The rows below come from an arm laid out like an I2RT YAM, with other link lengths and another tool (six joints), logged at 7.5 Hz.
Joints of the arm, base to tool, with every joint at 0 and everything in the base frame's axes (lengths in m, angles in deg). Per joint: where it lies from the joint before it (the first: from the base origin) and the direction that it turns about. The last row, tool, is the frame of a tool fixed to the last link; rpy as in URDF.
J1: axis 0 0 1 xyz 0 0 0.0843
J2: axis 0 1 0 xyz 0.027 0.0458 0.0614
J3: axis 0 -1 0 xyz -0.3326 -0.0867 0
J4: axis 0 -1 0 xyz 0.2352 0.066 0.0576
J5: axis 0 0 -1 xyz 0.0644 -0.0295 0.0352
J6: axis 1 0 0 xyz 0.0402 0 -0.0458
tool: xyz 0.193 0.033 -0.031 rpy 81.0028 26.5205 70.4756
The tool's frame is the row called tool.
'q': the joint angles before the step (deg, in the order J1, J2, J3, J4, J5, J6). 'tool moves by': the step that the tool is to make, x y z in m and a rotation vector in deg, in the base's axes. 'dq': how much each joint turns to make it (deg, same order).
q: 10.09 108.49 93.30 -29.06 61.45 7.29
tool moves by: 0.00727 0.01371 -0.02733 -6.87 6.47 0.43
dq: 3.01 5.33 0.00 1.57 5.70 -4.39
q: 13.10 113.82 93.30 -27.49 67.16 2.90
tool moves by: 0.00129 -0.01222 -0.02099 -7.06 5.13 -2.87
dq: 0.07 5.13 -0.02 2.74 6.24 -4.46
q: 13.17 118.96 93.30 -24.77 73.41 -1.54
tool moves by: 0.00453 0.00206 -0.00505 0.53 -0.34 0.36
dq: 0.00 0.56 -0.01 1.01 -0.57 0.01
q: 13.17 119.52 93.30 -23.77 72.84 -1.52
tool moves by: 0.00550 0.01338 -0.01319 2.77 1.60 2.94
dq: 0.50 0.09 0.00 -1.01 -3.92 0.20
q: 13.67 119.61 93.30 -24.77 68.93 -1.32
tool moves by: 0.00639 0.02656 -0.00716 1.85 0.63 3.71
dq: 2.12 0.00 -0.02 -0.09 -2.51 -0.03
